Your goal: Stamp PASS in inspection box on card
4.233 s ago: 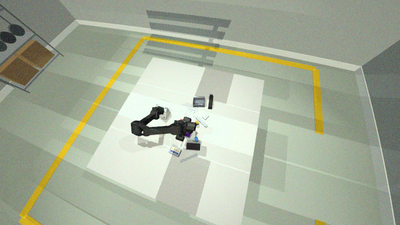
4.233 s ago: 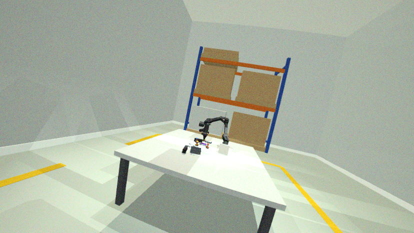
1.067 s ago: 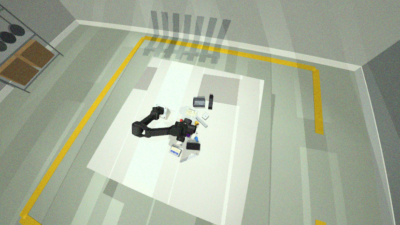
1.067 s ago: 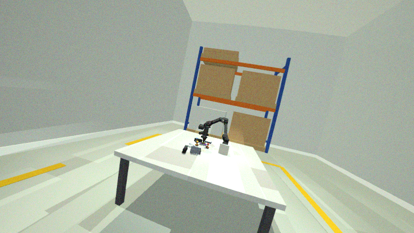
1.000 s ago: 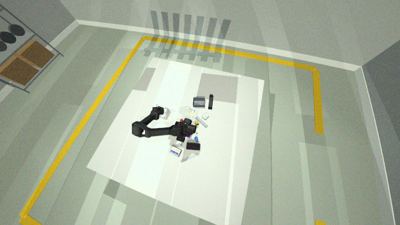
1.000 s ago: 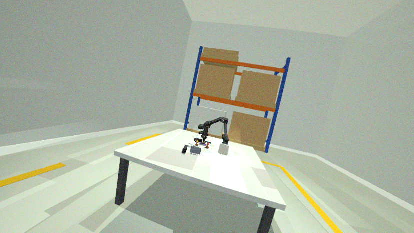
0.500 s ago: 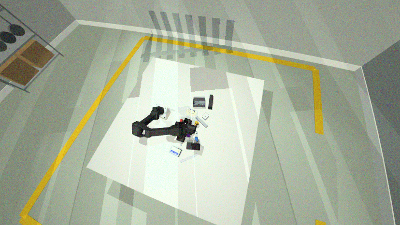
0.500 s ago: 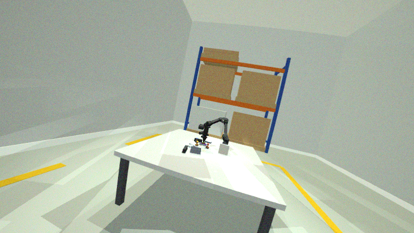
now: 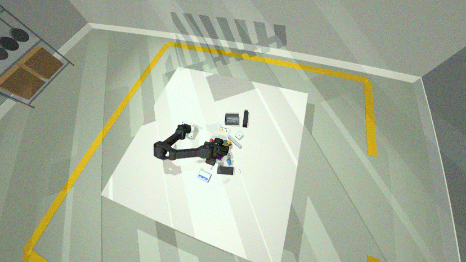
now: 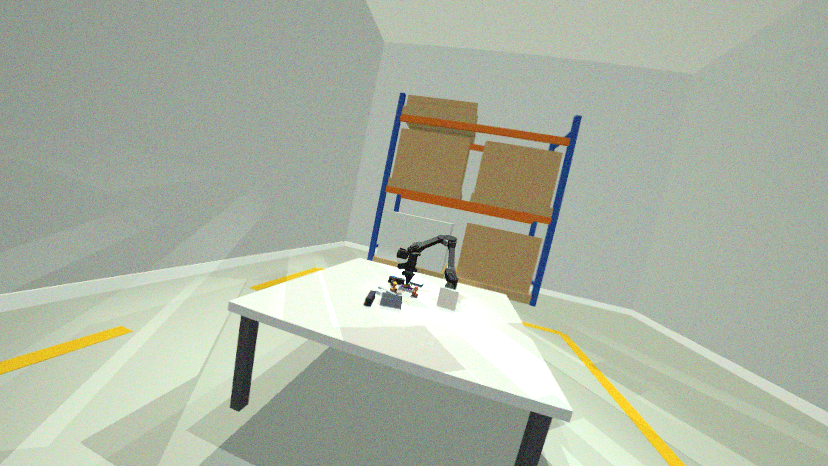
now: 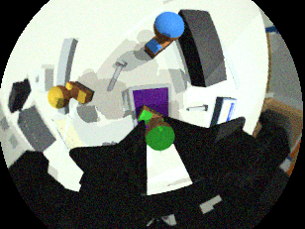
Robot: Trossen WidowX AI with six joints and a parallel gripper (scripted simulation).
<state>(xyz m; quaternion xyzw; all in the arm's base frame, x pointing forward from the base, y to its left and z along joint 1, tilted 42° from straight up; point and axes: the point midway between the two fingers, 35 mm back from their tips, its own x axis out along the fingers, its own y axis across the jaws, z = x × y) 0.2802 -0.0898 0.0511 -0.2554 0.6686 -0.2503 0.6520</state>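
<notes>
The green-knobbed stamp lies right at my gripper tip. Also, from my gripper tip: red-knobbed stamp 8 cm behind, 8 cm to the left, 2 cm below; blue-knobbed stamp 10 cm ahead, 2 cm to the right, 2 cm below; purple ink pad 3 cm below.
</notes>
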